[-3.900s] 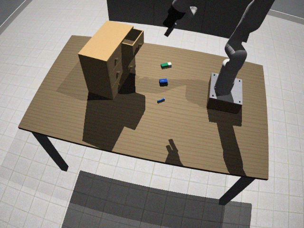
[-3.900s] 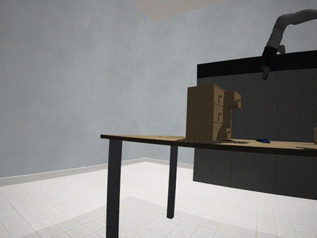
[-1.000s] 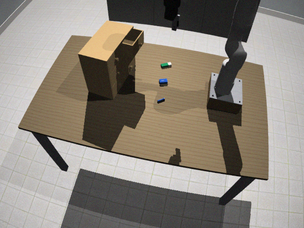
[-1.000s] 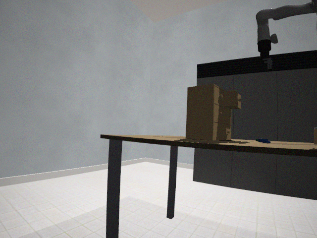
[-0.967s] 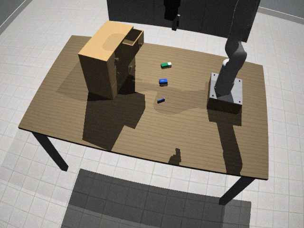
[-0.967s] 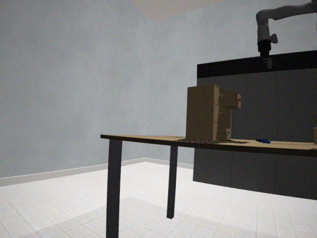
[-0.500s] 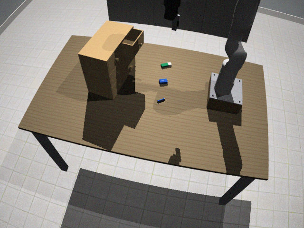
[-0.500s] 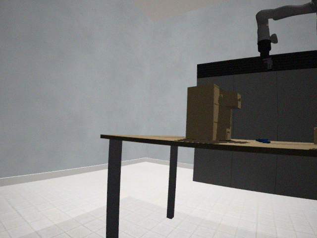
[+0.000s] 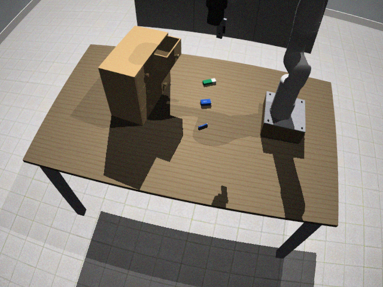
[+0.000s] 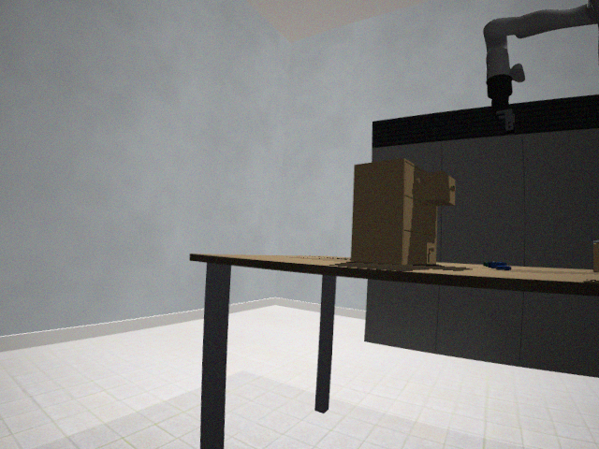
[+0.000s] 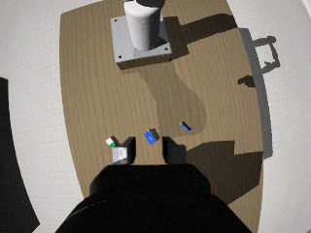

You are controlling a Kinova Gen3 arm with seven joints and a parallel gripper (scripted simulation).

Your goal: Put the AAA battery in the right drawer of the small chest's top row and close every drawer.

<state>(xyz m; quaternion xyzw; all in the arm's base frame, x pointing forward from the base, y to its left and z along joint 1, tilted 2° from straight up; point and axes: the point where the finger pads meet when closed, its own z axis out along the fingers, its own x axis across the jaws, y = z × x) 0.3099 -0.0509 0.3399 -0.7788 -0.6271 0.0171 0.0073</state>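
Right now the AAA battery is 3 cm ahead of my hand, 13 cm to the left of it and 44 cm below it. The rest, counted from my hand: blue block: 3 cm ahead, 1 cm to the right, 43 cm below; then green-and-white block: 4 cm ahead, 15 cm to the right, 43 cm below.
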